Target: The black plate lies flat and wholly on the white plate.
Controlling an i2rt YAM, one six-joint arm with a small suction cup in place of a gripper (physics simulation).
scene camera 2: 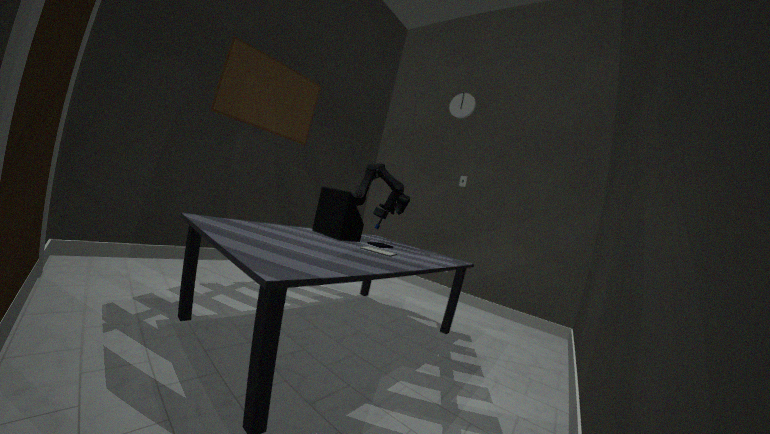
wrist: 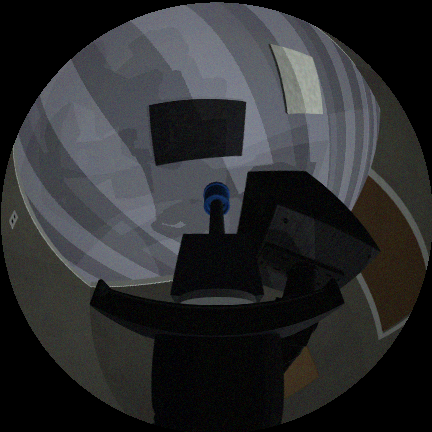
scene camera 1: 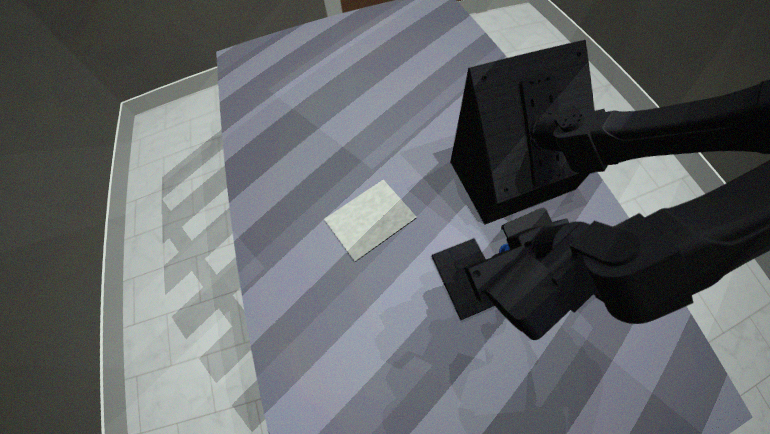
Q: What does the black plate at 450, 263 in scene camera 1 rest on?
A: The table.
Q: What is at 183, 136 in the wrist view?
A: A black plate.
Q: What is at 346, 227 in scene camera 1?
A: A white plate.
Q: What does the suction cup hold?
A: Nothing.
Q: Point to the suction cup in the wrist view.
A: At 215, 188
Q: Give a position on a white plate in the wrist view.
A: At 298, 78
